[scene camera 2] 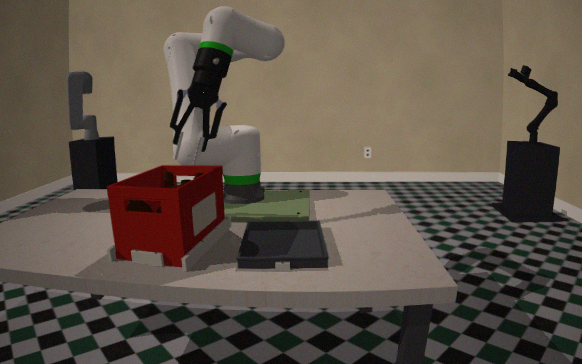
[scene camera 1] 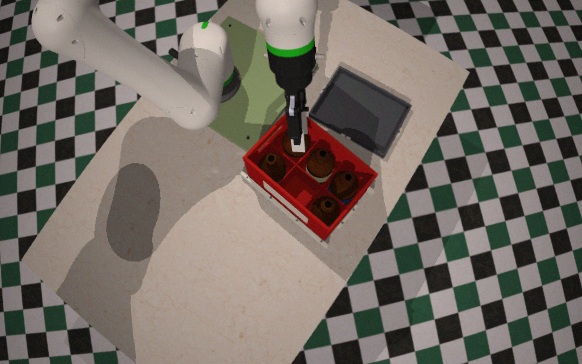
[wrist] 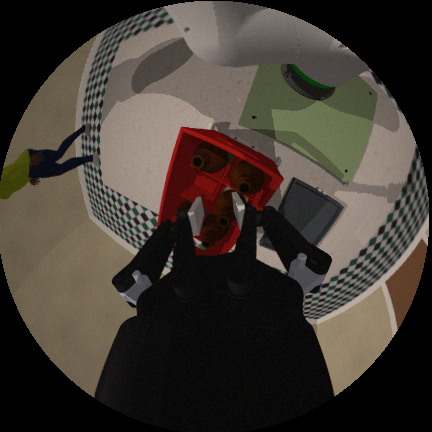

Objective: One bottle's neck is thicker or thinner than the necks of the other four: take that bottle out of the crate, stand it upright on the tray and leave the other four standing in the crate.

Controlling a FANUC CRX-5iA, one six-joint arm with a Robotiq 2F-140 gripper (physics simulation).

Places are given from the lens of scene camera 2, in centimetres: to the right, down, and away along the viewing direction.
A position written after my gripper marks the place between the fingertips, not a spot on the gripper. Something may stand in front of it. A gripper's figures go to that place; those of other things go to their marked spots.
my gripper (scene camera 2: pixel 185 161): -27, -5, 97
dark tray (scene camera 2: pixel 261 238): -7, 14, 99
